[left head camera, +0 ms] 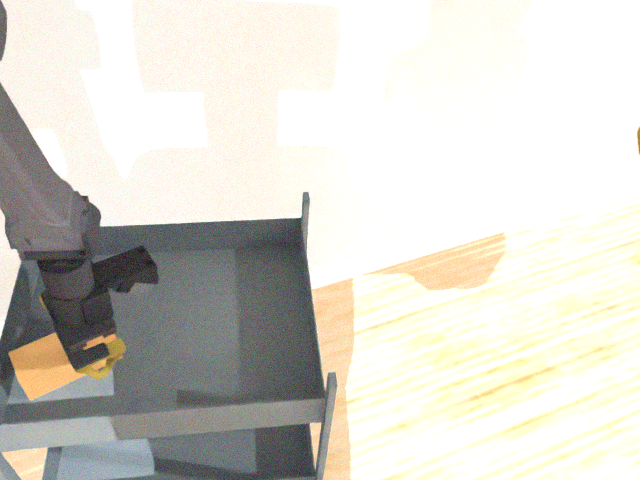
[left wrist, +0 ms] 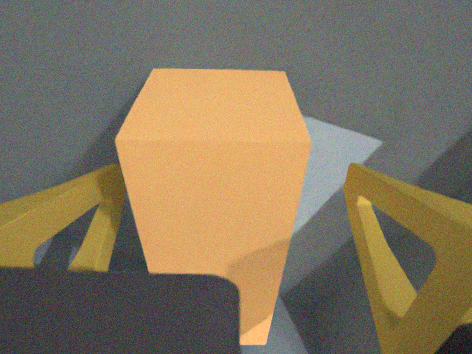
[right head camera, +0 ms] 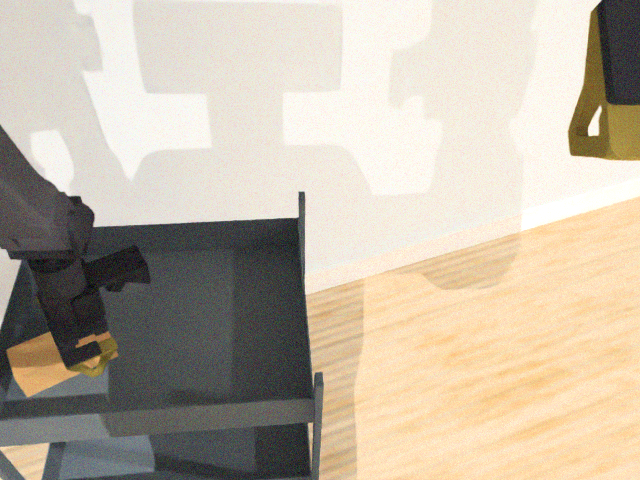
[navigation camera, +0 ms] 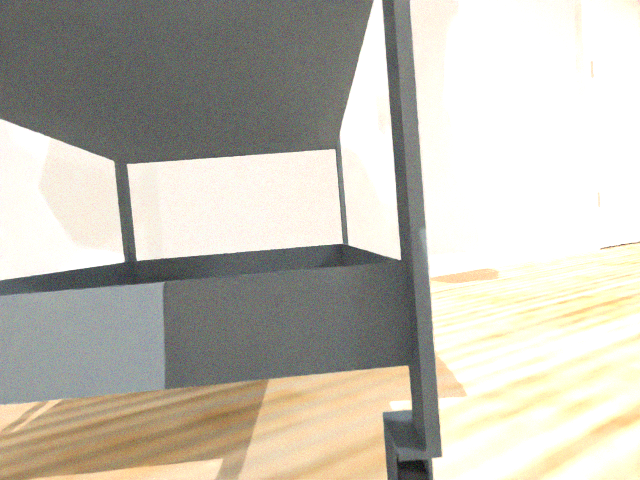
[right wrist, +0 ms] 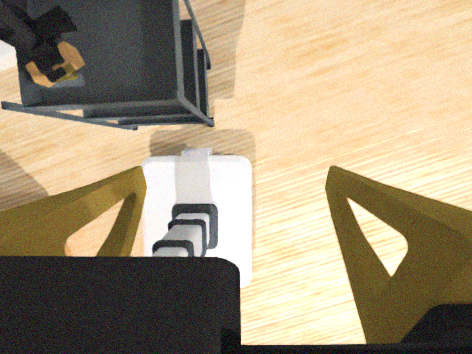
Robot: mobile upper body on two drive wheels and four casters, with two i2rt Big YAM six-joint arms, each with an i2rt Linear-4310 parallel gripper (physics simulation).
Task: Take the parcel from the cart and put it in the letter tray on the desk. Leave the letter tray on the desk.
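Frame: origin at the left arm's base, x ahead, y left, z up, level; millimetres.
Seen in the pictures: left gripper, between the fingertips: [left head camera: 89,352] [left wrist: 234,176] [right head camera: 85,350] [right wrist: 66,63]; right gripper, between the fingertips: [right wrist: 235,176].
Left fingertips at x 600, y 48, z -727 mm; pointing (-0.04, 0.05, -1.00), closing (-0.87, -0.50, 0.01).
Observation:
A point is followed by its place in that frame.
The orange-tan box-shaped parcel [left head camera: 38,367] @(x 560, y 100, z -695 mm) [right head camera: 33,365] @(x 559, y 101, z -695 mm) [left wrist: 215,200] @(x 614, y 36, z -695 mm) [right wrist: 37,75] @(x 559, y 111, z -695 mm) is on the top tier of the grey cart [left head camera: 222,419] @(x 480, y -144, z -716 mm) [right head camera: 217,417] @(x 480, y -151, z -714 mm) [navigation camera: 289,320] @(x 482, y -200, z -1242 mm), near its left front corner in the head views. My left gripper [left head camera: 85,348] @(x 600, y 48, z -727 mm) [left wrist: 234,176] @(x 600, y 48, z -727 mm) is open, with its fingers on either side of the parcel. In the left wrist view the left-hand finger is close against the parcel, with a gap at the right-hand one. Contact is unclear. My right gripper [right wrist: 235,176] @(x 341, y -447, z -136 mm) is open and empty, away from the cart. The desk and letter tray do not show.
The cart has raised rims, upright corner posts [left head camera: 329,413] @(x 475, y -286, z -704 mm) [navigation camera: 410,206] @(x 475, y -282, z -1174 mm) and a lower tier [left head camera: 206,449] @(x 570, y -97, z -1012 mm). A pale wall [right head camera: 248,170] @(x 1165, y -163, z -888 mm) stands behind it. The robot's white base [right wrist: 230,200] @(x 120, y -389, z -1150 mm) is close in front of the cart. Wooden floor [right head camera: 491,361] @(x 956, y -795, z -1410 mm) lies to the right.

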